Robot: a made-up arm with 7 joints. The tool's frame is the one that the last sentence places.
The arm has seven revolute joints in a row. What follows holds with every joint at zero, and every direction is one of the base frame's. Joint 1 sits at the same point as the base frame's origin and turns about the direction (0.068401, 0.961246, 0.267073), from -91.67 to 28.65 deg. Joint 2 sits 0.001 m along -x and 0.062 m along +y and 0.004 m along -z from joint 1 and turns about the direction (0.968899, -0.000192, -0.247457), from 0 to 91.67 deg. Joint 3 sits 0.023 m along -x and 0.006 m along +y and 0.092 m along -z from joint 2 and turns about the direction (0.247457, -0.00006, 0.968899), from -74.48 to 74.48 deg. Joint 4 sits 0.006 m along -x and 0.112 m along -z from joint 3 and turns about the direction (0.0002, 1, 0.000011), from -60 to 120 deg. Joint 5 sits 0.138 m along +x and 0.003 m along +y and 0.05 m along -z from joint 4 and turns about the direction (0.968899, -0.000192, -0.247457), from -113 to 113 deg. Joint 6 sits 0.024 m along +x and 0.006 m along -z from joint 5 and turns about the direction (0.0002, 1, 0.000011), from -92.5 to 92.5 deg. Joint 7 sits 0.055 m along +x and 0.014 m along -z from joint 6 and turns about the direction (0.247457, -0.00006, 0.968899), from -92.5 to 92.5 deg. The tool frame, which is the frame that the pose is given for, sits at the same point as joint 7; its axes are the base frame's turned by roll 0, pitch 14.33 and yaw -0.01 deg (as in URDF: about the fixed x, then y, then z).
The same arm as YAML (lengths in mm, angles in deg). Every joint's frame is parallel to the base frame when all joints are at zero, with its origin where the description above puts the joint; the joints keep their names.
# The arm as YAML. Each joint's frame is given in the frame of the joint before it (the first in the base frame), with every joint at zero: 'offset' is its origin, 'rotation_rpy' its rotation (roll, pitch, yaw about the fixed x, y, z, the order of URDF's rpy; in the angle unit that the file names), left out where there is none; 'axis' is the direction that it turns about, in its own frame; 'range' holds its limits. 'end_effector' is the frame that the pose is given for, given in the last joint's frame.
length_unit: mm
angle_unit: deg
chain:
  - id: joint 1
    offset: [0.0, 0.0, 0.0]
    axis: [0.068403, 0.961235, 0.26711]
    range: [-91.67, 28.65]
  - id: joint 2
    offset: [-1.0, 62.0, -4.0]
    axis: [0.968889, -0.0002, -0.247497]
    range: [0.0, 91.67]
  - id: joint 3
    offset: [-23.0, 6.0, -92.0]
    axis: [0.247497, -0.0001, 0.968889]
    range: [-74.48, 74.48]
  - id: joint 4
    offset: [-6.0, 0.0, -112.0]
    axis: [0.0002, 1.0, 0.0]
    range: [-60.0, 120.0]
  - id: joint 5
    offset: [138.0, 3.0, -50.0]
    axis: [0.968889, -0.0002, -0.247497]
    range: [-113.0, 113.0]
  - id: joint 6
    offset: [24.0, 0.0, -6.0]
    axis: [0.0002, 1.0, 0.0]
    range: [-92.5, 92.5]
  - id: joint 7
    offset: [55.0, 0.0, -14.0]
    axis: [0.247497, -0.0001, 0.968889]
    range: [-92.5, 92.5]
end_effector:
  offset: [0.0, 0.0, 0.0]
  rotation_rpy: [0.0, 14.33, -0.01]

